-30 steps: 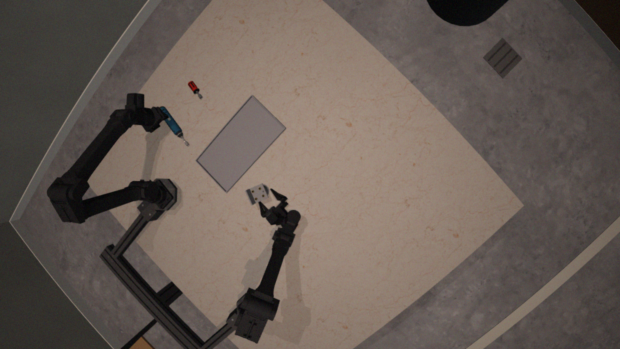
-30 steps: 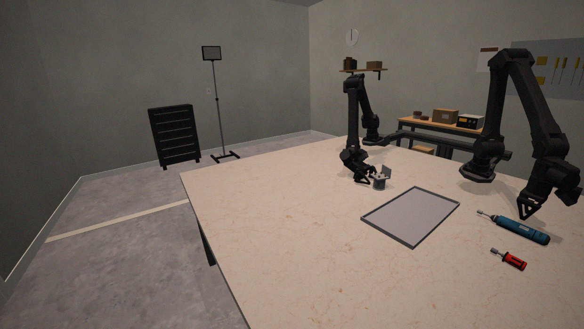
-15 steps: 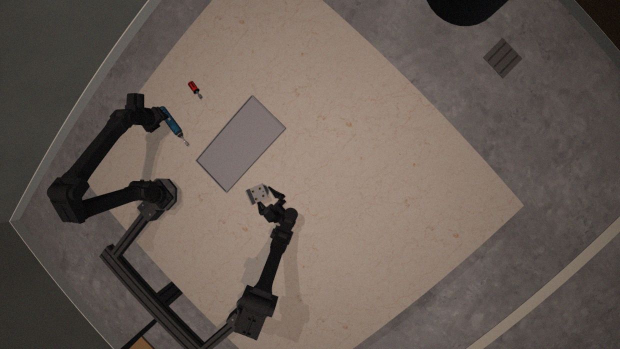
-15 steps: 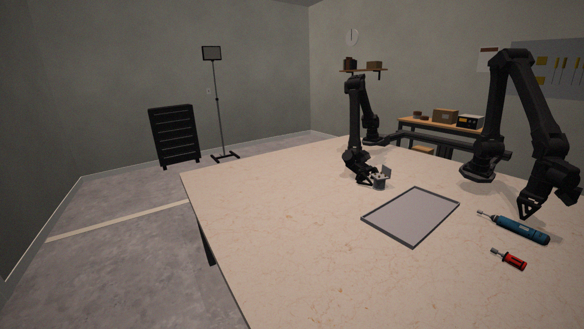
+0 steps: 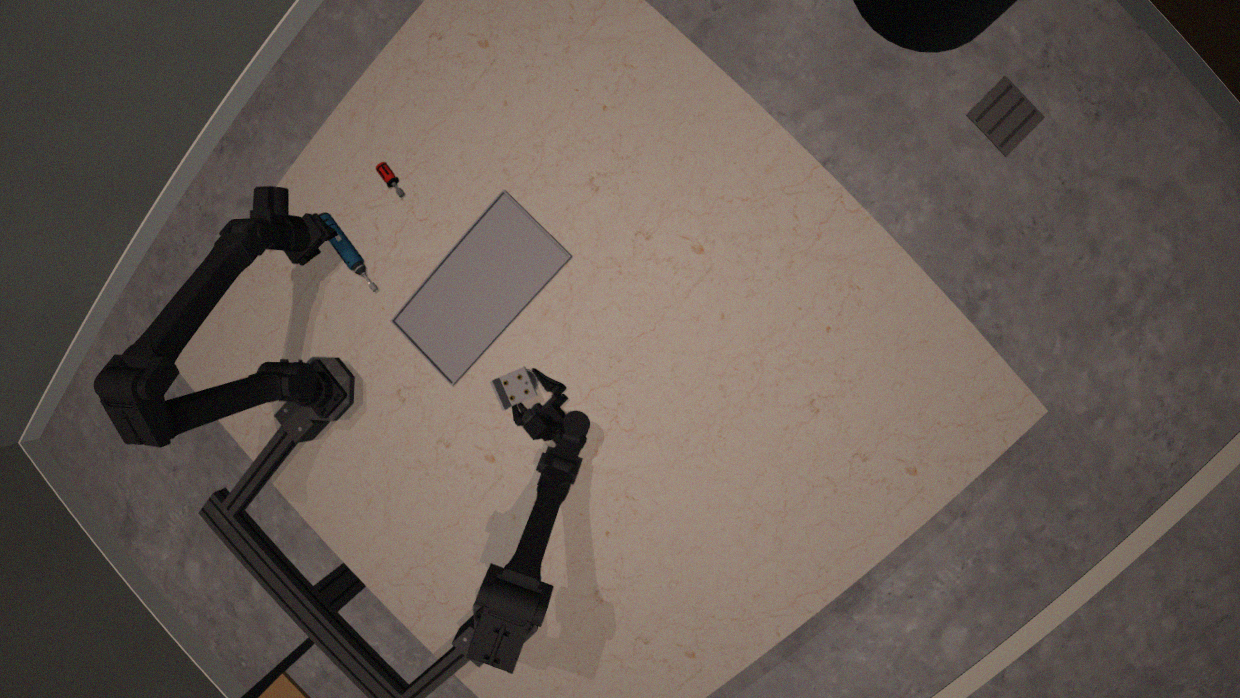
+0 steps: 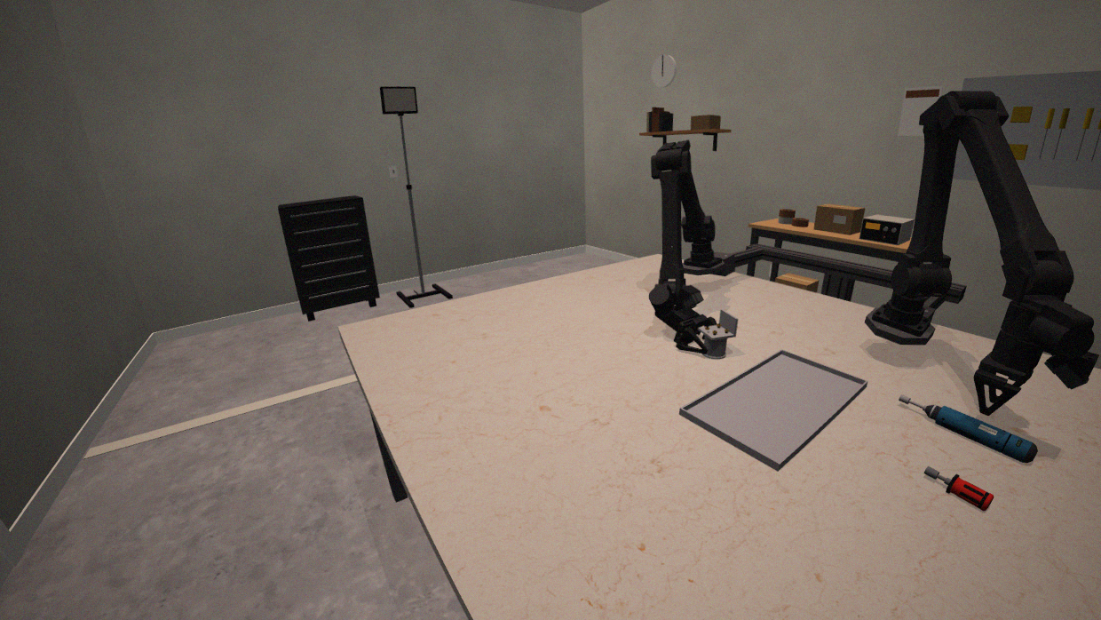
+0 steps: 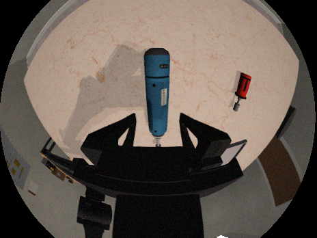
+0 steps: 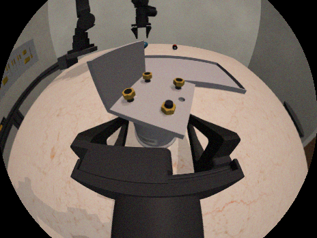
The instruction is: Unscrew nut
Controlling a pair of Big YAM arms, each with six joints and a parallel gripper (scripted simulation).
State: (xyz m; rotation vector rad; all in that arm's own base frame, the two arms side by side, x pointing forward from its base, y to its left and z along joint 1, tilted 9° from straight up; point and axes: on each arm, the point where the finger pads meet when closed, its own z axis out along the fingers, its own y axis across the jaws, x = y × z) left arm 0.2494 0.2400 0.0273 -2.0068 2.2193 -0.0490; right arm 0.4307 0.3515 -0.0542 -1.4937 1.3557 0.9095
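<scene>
Now: right hand 10 mm below the joint module. From my right hand the other things lie so: flat grey tray: 240 mm to the left, 50 mm ahead, 20 mm below; red-handled screwdriver: 580 mm to the left, 50 mm ahead, 10 mm below; grey bracket: 50 mm above.
</scene>
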